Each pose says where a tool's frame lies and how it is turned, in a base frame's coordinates. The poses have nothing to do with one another.
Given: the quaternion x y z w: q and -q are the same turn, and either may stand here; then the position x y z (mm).
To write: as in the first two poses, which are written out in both.
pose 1, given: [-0.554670 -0.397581 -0.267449 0.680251 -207.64 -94.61 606.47]
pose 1, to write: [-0.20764 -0.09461 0.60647 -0.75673 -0.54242 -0.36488 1.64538]
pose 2, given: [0.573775 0.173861 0.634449 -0.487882 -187.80 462.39 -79.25]
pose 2, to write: [-0.18780 0.46239 -0.07925 -0.65731 -0.19917 -0.72682 2.12227]
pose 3, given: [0.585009 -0.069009 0.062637 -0.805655 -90.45 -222.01 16.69]
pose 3, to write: [-0.09045 -0.22201 0.01669 -0.98755 0.11649 -0.10574 1.26803]
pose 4, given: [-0.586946 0.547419 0.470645 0.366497 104.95 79.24 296.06]
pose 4, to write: [0.10495 0.07924 0.29606 -0.63084 0.58836 0.50584 2.39111]
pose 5, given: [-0.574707 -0.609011 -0.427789 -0.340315 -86.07 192.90 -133.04]
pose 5, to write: [-0.08607 0.19290 -0.13304 0.61119 0.64767 0.45494 2.44709]
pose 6, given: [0.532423 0.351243 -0.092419 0.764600 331.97 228.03 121.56]
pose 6, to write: [0.33197 0.22803 0.12156 0.82610 0.54498 -0.14340 1.40075]
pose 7, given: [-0.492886 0.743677 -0.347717 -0.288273 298.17 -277.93 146.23]
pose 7, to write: [0.29817 -0.27793 0.14623 0.51474 -0.77665 0.36313 2.55675]
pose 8, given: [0.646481 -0.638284 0.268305 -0.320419 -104.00 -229.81 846.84]
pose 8, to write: [-0.10400 -0.22981 0.84684 -0.68246 0.67381 -0.28324 2.48925]
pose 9, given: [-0.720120 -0.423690 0.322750 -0.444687 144.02 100.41 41.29]
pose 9, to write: [0.14402 0.10041 0.04129 0.80399 0.47303 -0.36034 2.21994]
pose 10, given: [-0.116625 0.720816 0.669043 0.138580 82.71 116.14 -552.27]
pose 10, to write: [0.08271 0.11614 -0.55227 -0.11776 0.72784 0.67556 2.86354]
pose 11, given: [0.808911 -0.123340 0.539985 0.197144 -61.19 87.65 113.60]
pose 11, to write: [-0.06119 0.08765 0.11360 0.82510 -0.12581 0.55079 2.74470]
